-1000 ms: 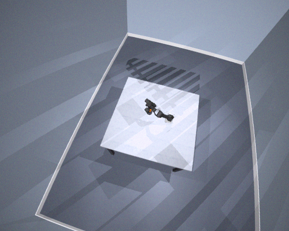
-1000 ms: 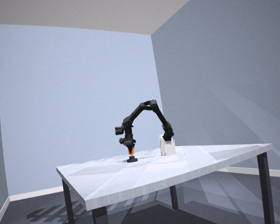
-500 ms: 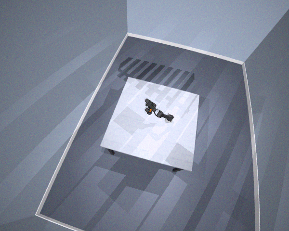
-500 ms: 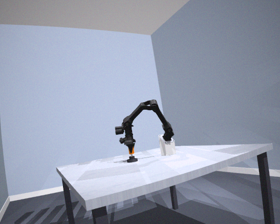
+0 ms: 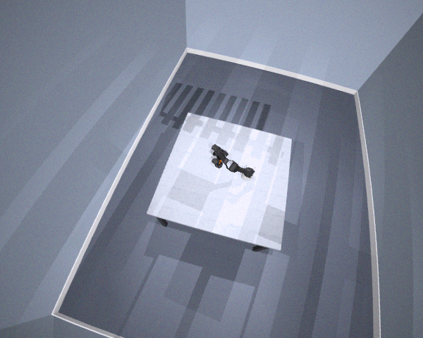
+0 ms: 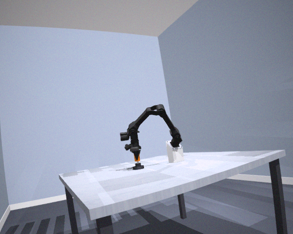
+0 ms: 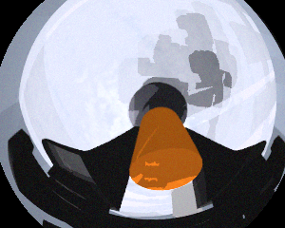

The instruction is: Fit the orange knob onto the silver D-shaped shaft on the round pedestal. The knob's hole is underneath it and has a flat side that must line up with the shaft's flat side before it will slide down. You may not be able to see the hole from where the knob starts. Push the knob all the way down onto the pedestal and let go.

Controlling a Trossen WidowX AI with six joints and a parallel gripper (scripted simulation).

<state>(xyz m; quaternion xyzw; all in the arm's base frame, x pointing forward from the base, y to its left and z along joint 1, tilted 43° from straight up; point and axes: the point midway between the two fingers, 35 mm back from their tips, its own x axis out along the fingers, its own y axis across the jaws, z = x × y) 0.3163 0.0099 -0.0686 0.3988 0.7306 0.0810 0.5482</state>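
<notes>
My gripper tip is 4 cm above the pedestal. From my gripper tip the other things lie so: orange knob: 3 cm above.
</notes>
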